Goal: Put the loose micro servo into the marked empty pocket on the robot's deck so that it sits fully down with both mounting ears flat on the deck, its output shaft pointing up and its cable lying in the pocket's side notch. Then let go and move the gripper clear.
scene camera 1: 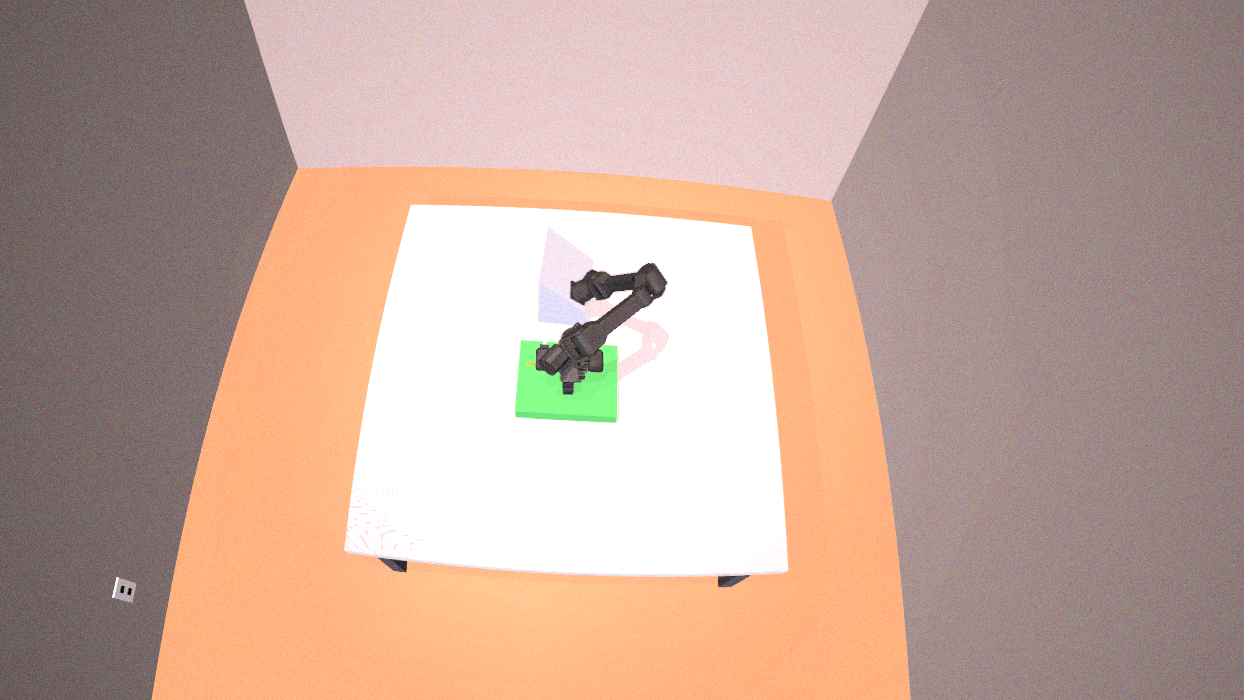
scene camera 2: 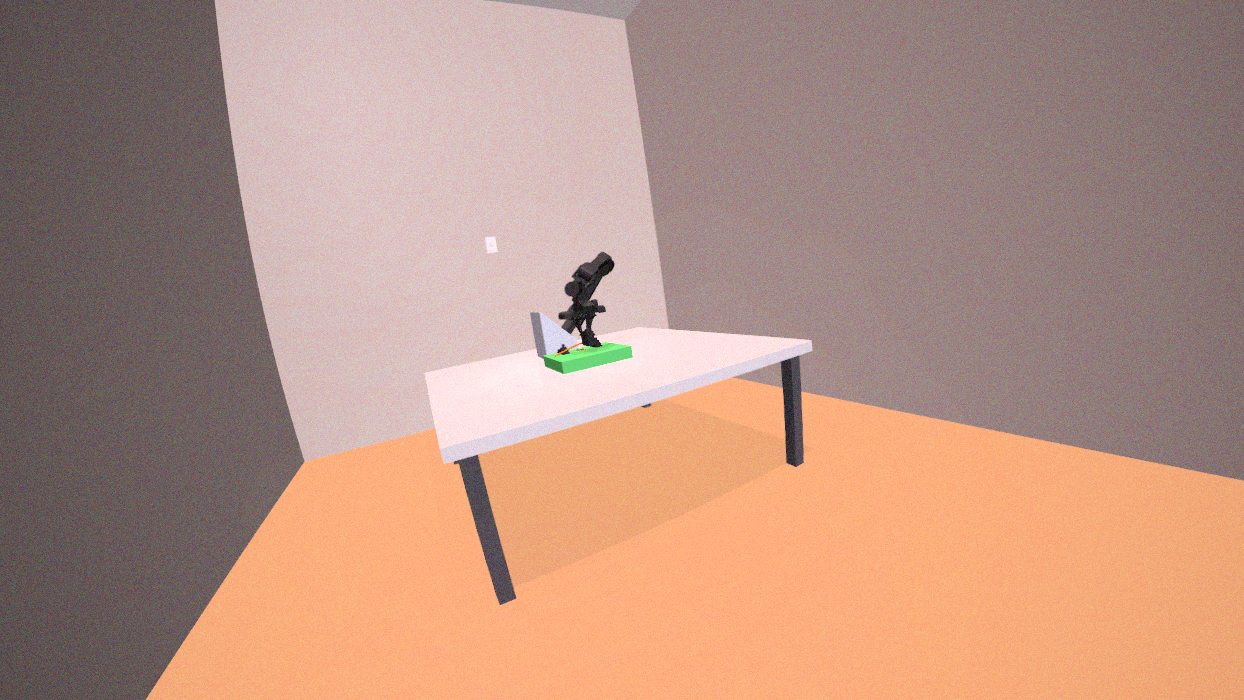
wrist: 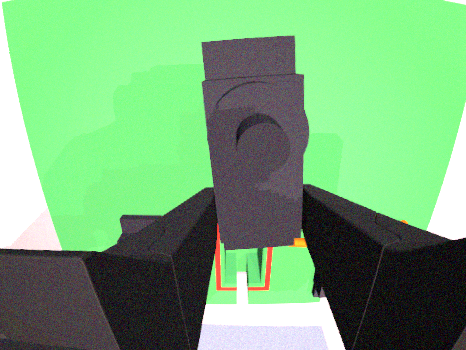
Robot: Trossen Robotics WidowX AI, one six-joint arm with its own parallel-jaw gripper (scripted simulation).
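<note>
I can see a green deck (scene camera 1: 539, 395), and scene camera 2 shows the green deck too (scene camera 2: 580, 360). In the wrist view I find the green deck as well (wrist: 112, 104). My own gripper (scene camera 1: 567, 374) is there too; the wrist view shows my gripper (wrist: 257, 197), and so does scene camera 2, with my gripper (scene camera 2: 585, 333).
</note>
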